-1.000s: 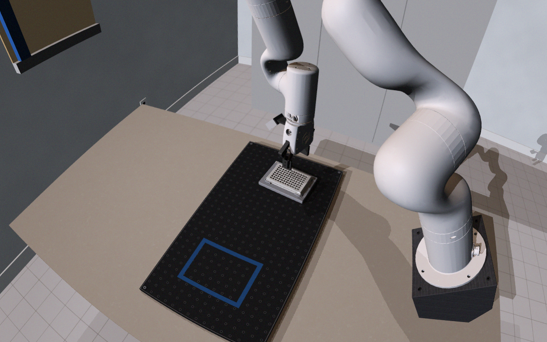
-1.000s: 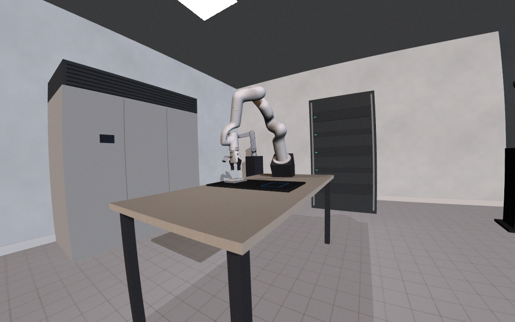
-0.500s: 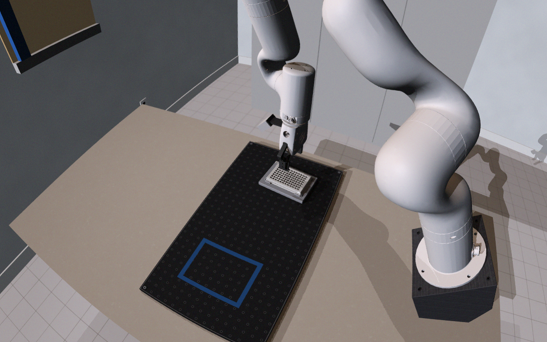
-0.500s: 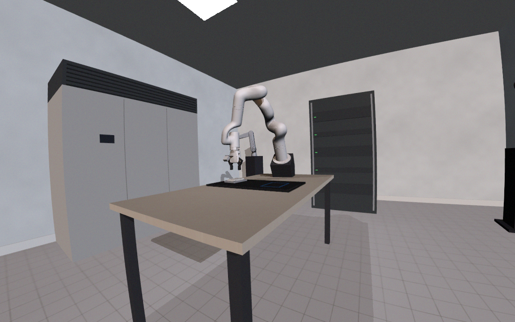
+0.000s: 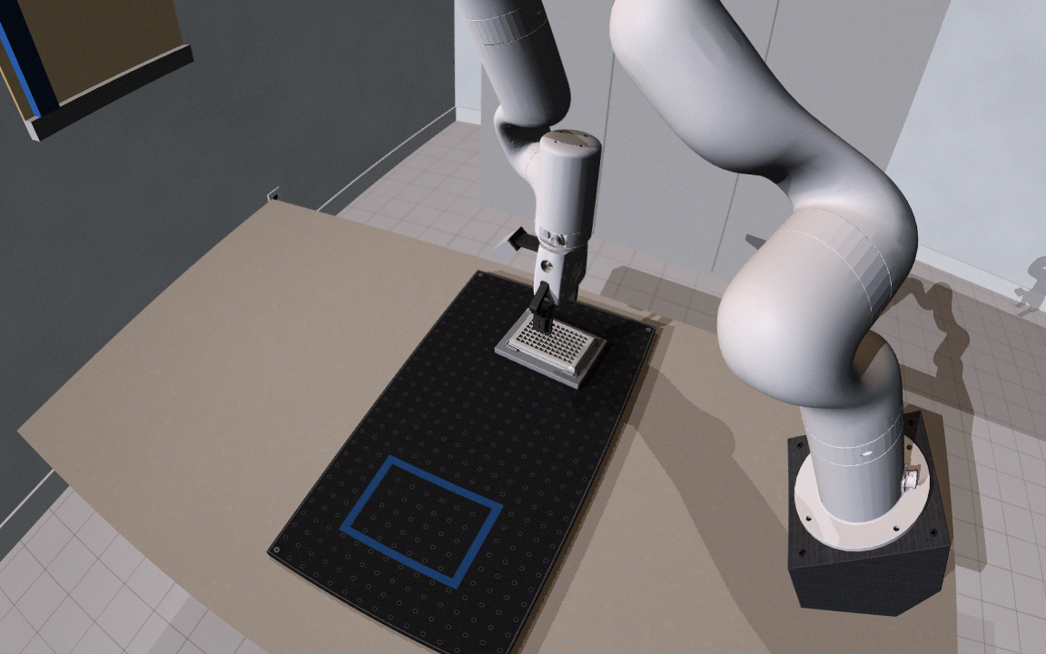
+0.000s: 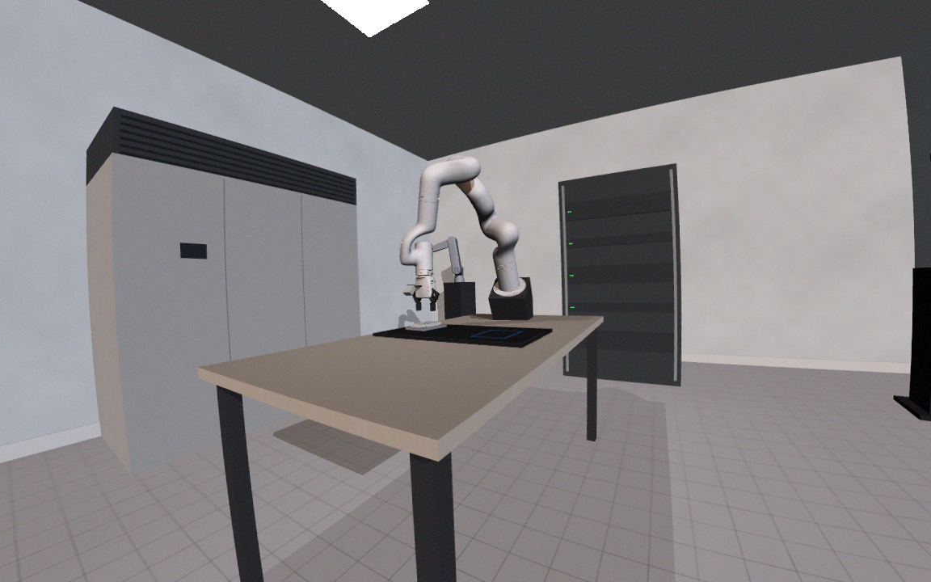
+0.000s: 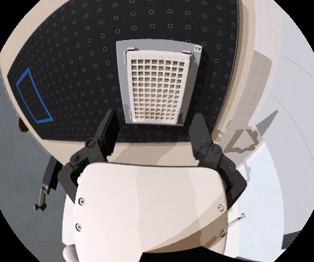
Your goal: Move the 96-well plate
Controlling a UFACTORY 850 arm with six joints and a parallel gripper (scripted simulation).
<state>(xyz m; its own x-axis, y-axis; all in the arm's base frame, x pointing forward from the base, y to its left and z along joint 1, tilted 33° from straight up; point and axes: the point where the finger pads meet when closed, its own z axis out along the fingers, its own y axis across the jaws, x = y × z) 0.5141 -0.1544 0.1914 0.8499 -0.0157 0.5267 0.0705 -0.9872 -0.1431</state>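
Now: the white 96-well plate 7 cm below my hand. The rest, counted from my hand: grey plate nest N1 (9 cm below).
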